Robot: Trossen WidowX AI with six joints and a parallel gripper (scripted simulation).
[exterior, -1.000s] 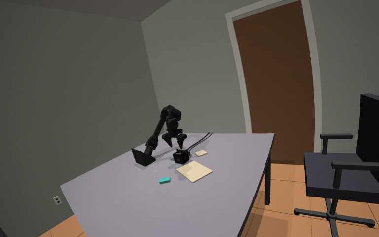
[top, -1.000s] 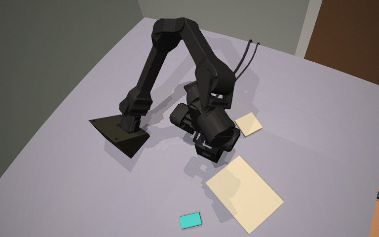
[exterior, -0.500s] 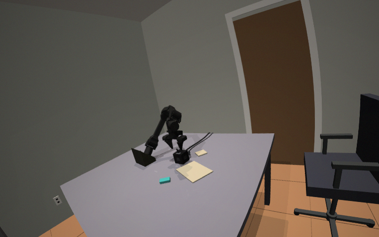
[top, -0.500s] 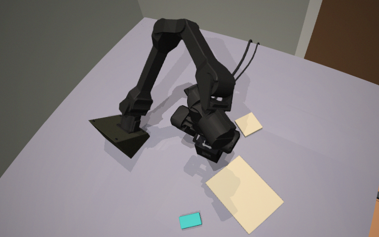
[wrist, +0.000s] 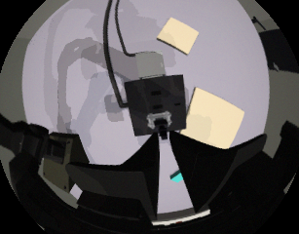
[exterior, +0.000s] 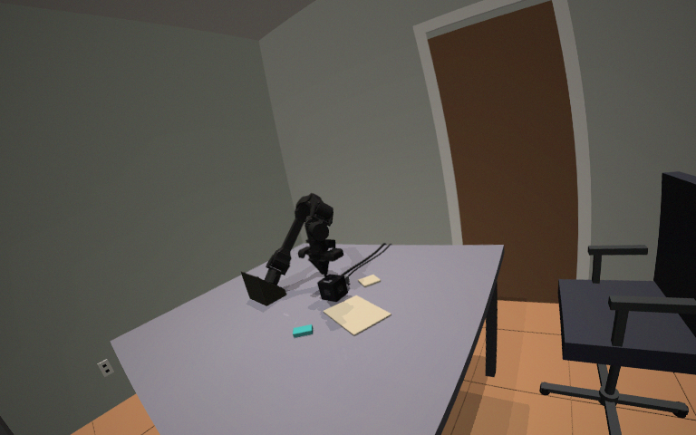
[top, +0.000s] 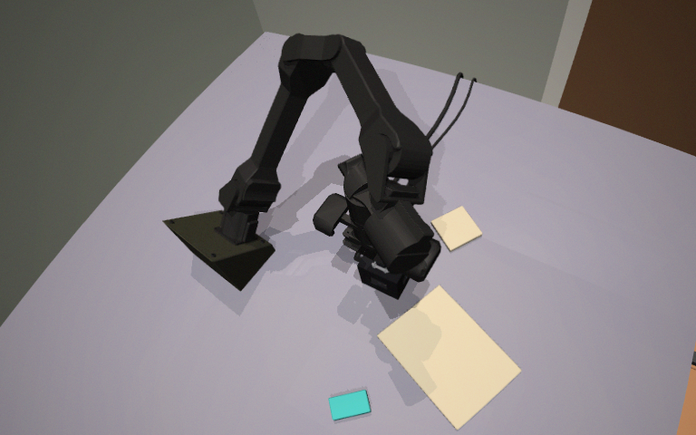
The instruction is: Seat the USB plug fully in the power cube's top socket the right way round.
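My gripper tip is 10 mm to the right of the USB socket and 40 mm above it. Also, from my gripper tip: small cream pad 60 mm ahead, 170 mm to the left, 100 mm below; large cream sheet 170 mm ahead, 50 mm to the right, 100 mm below; USB plug 20 mm below.
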